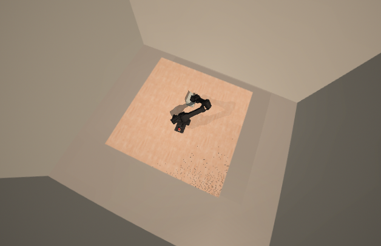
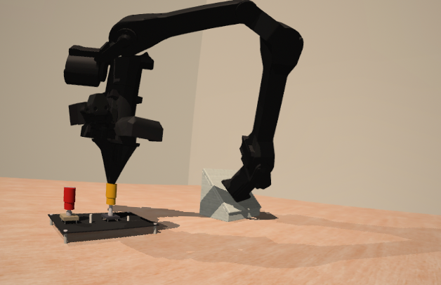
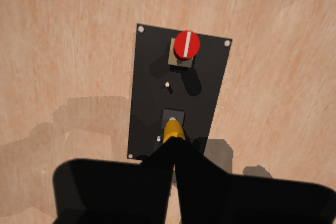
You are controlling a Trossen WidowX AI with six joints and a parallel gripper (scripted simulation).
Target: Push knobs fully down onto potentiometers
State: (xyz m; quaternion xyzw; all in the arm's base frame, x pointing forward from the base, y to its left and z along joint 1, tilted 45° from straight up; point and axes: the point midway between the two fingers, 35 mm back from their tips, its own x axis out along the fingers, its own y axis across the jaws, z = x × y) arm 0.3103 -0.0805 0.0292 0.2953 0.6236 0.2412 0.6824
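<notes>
My gripper tip is now 7 cm short of the red knob and 2 cm above it. Round my gripper tip: yellow knob 2 cm below.
</notes>
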